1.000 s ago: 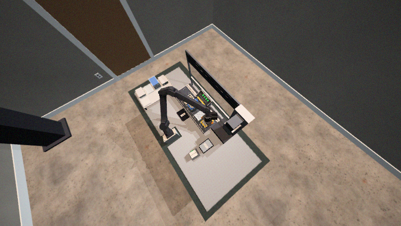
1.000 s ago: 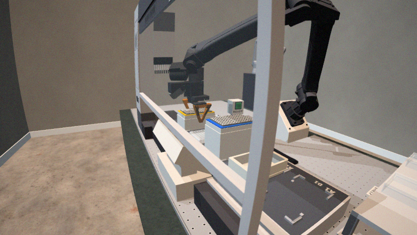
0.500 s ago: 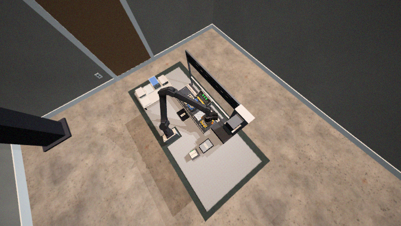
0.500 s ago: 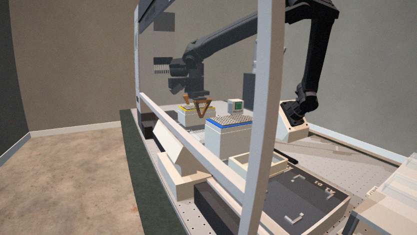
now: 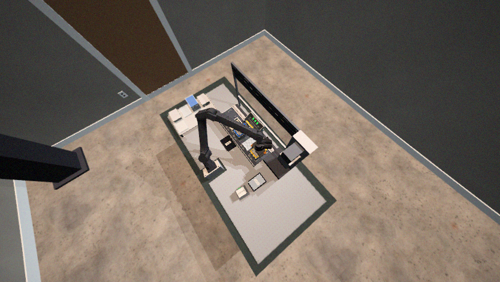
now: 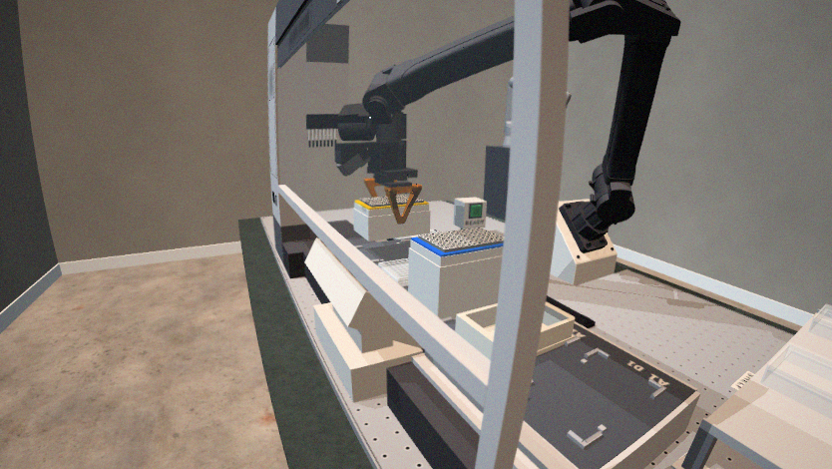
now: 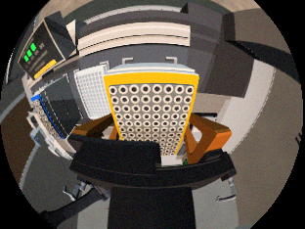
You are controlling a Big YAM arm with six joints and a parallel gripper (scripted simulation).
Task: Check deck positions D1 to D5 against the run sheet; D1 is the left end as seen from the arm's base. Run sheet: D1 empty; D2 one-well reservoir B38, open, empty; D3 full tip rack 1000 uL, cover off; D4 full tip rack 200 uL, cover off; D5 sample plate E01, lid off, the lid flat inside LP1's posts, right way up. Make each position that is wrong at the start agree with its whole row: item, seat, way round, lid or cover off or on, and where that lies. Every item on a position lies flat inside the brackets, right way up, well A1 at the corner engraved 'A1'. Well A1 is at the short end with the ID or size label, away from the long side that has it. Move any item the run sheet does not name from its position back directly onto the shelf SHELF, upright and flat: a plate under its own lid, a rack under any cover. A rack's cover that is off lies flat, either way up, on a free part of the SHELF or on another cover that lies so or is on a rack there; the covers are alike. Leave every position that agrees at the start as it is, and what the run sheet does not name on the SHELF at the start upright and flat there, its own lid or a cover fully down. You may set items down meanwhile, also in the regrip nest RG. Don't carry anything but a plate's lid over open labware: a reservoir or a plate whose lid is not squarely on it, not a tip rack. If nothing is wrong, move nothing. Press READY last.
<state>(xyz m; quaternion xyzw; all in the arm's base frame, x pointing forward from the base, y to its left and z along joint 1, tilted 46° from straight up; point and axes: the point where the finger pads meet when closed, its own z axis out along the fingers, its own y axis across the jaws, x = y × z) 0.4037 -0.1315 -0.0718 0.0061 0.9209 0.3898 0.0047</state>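
Now: hand 13 cm to the right of the white sample plate and 7 cm above it. Also, from my hand: lid (16 cm behind, 19 cm to the right, 12 cm below); blue-rimmed tip rack (25 cm to the left, 1 cm below); yellow-rimmed tip rack (1 cm behind, 1 cm to the right, 1 cm above).
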